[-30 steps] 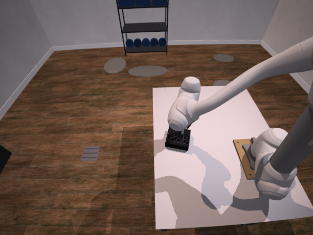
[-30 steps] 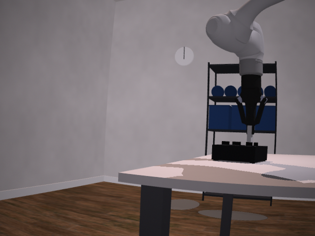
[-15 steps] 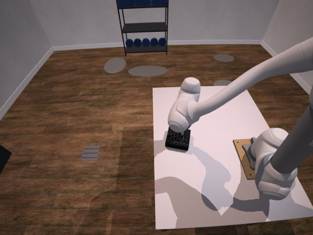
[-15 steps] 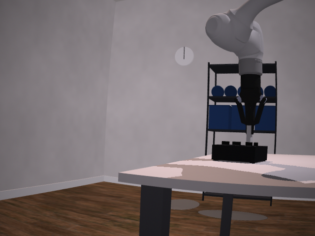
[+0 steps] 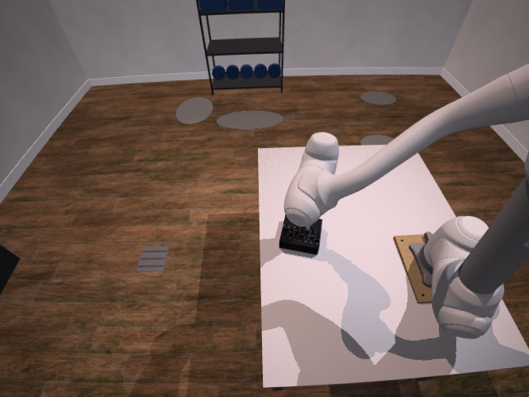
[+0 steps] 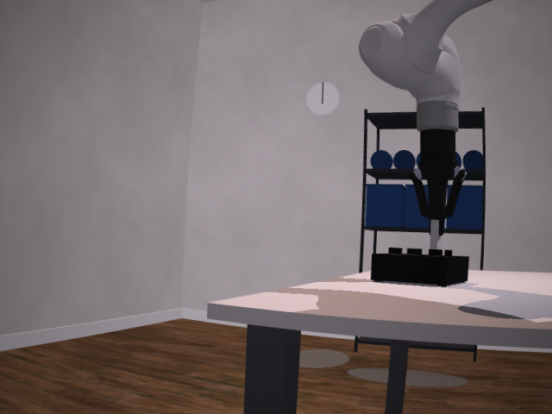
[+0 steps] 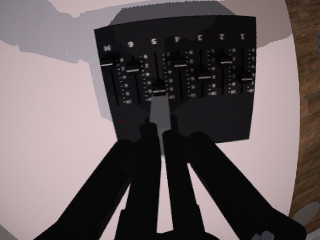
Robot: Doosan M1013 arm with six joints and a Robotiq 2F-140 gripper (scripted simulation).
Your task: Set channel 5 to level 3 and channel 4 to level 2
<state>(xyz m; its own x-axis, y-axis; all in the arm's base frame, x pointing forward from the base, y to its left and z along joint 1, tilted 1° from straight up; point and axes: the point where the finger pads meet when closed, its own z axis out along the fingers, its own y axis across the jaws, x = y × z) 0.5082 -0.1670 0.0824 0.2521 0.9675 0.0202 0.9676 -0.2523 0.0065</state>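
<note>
Now: the fader cap 30 mm ahead of my hand, 30 mm to the left of it and 30 mm below it.
</note>
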